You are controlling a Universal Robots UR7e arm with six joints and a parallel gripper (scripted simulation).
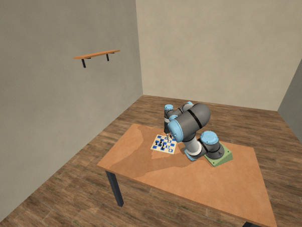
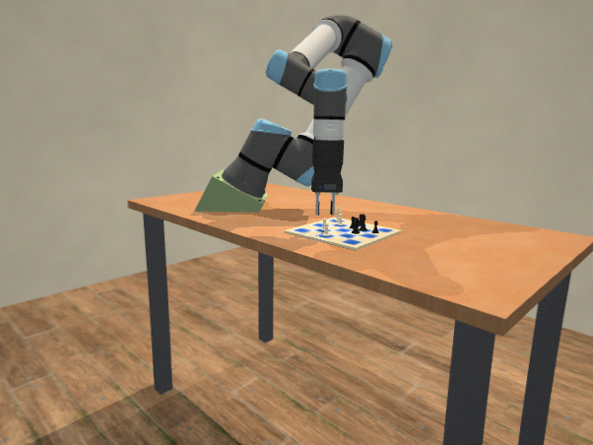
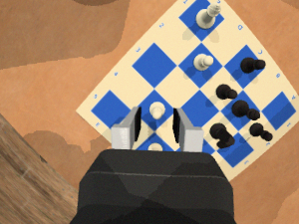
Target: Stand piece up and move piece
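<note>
Now: the blue-and-cream chessboard 30 mm ahead of my hand, 40 mm to the left of it and 60 mm below it.
</note>
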